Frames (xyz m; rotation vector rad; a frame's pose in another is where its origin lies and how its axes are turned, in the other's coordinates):
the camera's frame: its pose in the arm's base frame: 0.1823 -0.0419 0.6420 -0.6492 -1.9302 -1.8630
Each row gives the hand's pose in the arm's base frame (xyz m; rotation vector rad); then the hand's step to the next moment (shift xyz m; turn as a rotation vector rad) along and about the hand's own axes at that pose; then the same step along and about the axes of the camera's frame.
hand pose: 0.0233 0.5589 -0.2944 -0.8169 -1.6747 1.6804
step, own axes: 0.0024 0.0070 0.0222 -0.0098 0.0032 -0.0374
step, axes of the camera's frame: 0.0109 -0.0167 -0.0123 -0.0301 0.0177 0.0170
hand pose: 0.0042 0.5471 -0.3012 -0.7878 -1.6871 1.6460
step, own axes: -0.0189 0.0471 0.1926 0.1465 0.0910 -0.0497
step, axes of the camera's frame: 0.0799 -0.1227 -0.1350 0.0044 -0.0974 0.1507
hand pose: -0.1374 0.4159 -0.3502 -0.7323 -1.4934 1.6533
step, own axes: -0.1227 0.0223 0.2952 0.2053 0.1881 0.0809
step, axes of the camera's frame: 0.1392 -0.0990 -0.2711 0.0901 -0.2455 0.1253
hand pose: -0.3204 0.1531 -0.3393 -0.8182 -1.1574 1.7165
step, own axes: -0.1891 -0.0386 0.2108 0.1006 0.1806 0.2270
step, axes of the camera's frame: 0.1306 0.0380 -0.2514 0.1845 -0.2438 -0.0279
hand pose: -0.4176 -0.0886 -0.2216 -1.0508 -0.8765 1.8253
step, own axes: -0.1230 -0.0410 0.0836 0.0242 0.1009 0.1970
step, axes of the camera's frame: 0.0750 0.0730 -0.1134 0.1663 -0.1355 -0.0598
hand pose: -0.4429 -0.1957 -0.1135 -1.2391 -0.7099 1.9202
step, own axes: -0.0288 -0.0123 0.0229 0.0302 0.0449 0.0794
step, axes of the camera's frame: 0.0258 0.0213 -0.0197 0.0656 -0.0696 -0.0096
